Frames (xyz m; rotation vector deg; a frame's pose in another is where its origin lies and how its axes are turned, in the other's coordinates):
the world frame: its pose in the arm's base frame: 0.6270 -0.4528 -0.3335 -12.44 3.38 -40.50
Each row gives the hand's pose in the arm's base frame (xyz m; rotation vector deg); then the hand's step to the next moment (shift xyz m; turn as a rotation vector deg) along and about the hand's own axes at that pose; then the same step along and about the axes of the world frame.
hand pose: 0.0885 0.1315 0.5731 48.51 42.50 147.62
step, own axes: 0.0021 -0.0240 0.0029 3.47 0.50 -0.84
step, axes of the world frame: -0.0114 0.0205 -0.0062 -3.01 -1.73 0.98
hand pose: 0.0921 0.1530 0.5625 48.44 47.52 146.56
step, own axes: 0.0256 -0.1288 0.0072 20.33 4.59 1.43
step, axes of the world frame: -0.0764 0.0987 -0.0414 -15.56 -7.83 11.52
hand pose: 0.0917 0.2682 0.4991 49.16 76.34 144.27
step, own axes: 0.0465 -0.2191 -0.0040 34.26 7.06 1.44
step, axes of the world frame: -0.1470 0.0991 -0.1369 -26.53 -13.60 18.35
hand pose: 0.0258 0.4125 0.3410 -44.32 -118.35 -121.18
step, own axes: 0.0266 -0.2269 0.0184 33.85 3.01 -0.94
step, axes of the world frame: -0.1151 0.0062 -0.1981 -26.76 -15.55 14.06
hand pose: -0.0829 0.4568 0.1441 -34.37 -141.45 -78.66
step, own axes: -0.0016 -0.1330 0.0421 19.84 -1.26 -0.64
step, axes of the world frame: -0.0318 -0.0328 -0.1318 -15.83 -10.64 5.64
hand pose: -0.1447 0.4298 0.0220 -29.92 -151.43 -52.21
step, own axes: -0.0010 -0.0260 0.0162 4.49 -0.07 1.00
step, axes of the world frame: -0.0044 -0.0091 -0.0290 -4.24 -1.65 0.69
